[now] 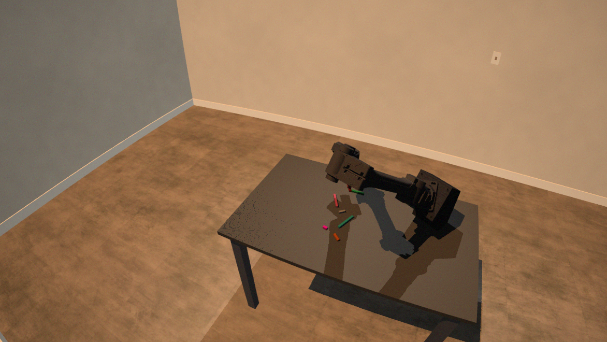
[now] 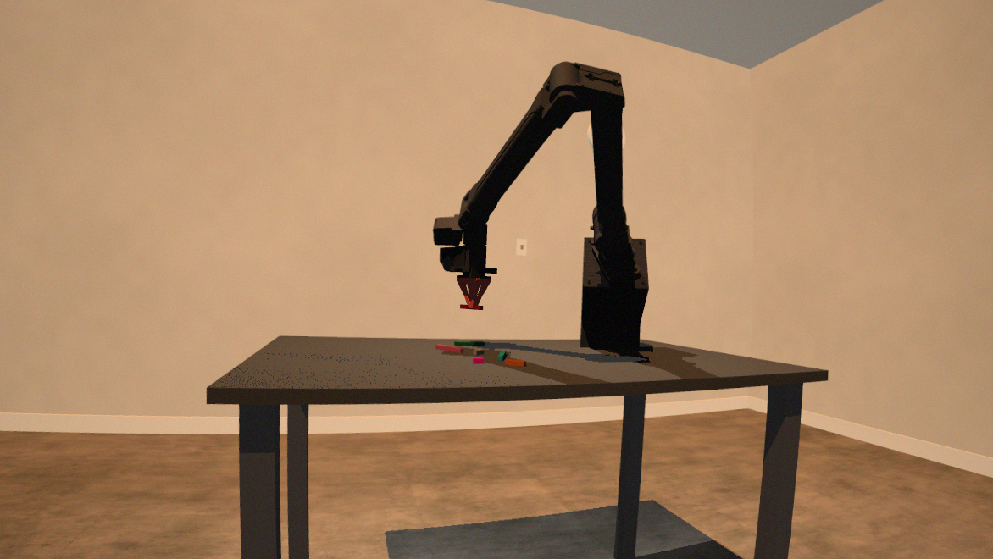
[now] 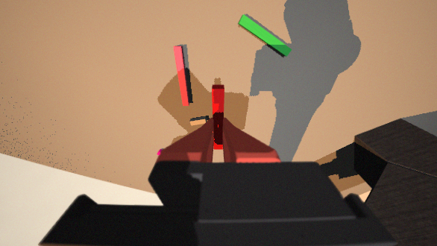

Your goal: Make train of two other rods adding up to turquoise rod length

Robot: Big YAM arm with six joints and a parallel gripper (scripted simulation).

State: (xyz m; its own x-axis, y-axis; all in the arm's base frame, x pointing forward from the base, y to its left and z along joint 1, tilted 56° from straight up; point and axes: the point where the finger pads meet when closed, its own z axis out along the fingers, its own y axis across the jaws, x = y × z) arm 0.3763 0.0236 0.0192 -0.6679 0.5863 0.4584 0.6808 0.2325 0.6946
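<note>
Now: the grey rod 10 cm below my hand, 7 cm to the left of it and 2 cm behind it. Also, from my hand: red rod right at my hand; then green rod 10 cm to the right, 10 cm below, 1 cm ahead; then pink rod 10 cm below, 5 cm ahead, 3 cm to the left.
</note>
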